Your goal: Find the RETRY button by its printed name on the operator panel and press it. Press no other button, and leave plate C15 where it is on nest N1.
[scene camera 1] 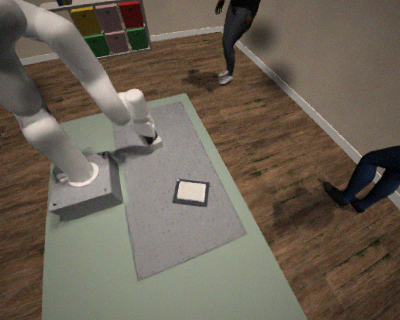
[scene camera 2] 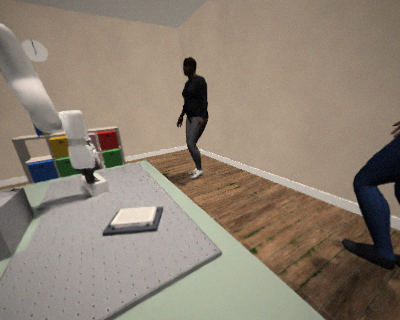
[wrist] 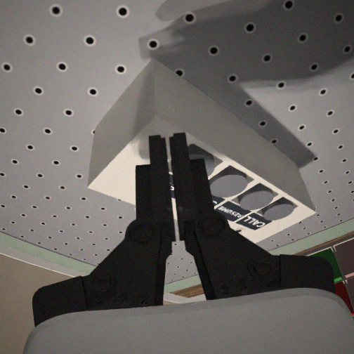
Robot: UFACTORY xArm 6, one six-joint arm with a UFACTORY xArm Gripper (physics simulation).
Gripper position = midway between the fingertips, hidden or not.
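My gripper (scene camera 2: 91, 182). Same gripper (wrist: 168, 154). Plate C15 (scene camera 2: 132, 217), out of frame in the wrist view. Operator panel (wrist: 158, 101).
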